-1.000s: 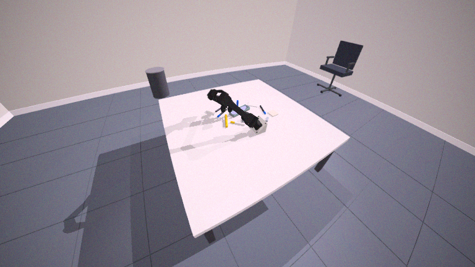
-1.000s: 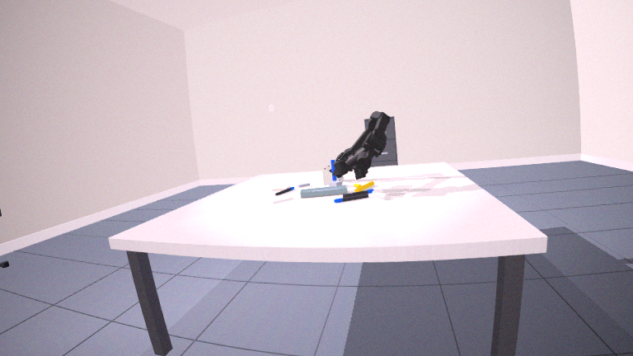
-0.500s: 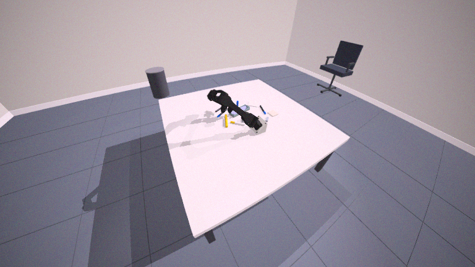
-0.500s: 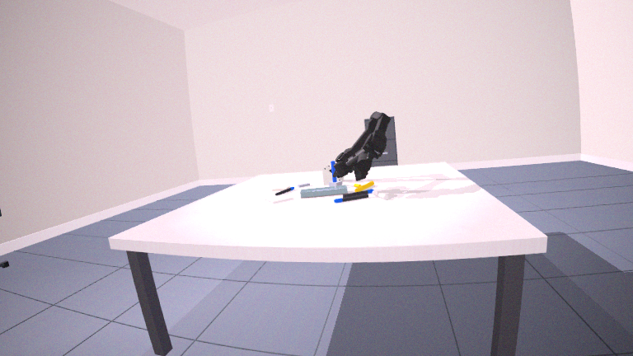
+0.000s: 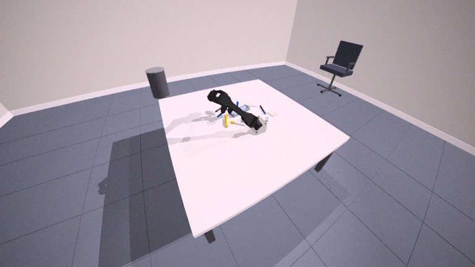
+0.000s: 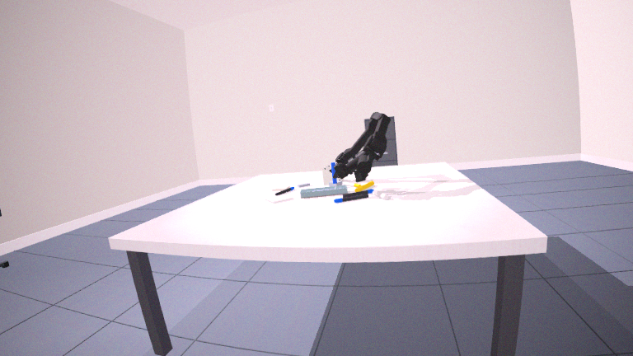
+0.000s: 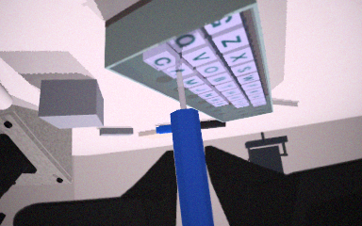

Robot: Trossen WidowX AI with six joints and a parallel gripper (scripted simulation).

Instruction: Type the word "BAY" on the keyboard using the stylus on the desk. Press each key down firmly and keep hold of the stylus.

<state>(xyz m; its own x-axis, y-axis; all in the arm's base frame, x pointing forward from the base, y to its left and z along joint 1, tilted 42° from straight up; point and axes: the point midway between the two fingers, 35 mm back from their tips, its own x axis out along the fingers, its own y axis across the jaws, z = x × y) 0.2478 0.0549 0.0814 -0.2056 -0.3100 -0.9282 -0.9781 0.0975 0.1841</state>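
Right now the yellow marker is 120 mm to the left of my gripper tip, 60 mm below it and 60 mm behind it. The rest, counted from my gripper tip: white stylus tip (50 mm below); then blue stylus (10 mm below); then grey block (220 mm to the right, 160 mm behind, 60 mm below).
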